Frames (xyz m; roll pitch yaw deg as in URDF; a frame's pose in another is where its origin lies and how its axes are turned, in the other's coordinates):
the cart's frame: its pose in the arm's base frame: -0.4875 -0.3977 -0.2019 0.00 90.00 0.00
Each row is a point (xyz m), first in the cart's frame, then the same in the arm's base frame.
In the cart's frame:
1: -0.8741 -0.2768 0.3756
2: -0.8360 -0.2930 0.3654
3: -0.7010 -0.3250 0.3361
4: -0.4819 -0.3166 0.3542
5: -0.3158 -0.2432 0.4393
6: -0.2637 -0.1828 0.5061
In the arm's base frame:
1: -0.1119 -0.6745 0.6722
2: -0.1221 -0.6907 0.6341
3: -0.1514 -0.7227 0.4991
4: -0.1333 -0.7143 0.2800
5: -0.0482 -0.6409 0.1139
6: 0.0186 -0.5805 0.0618

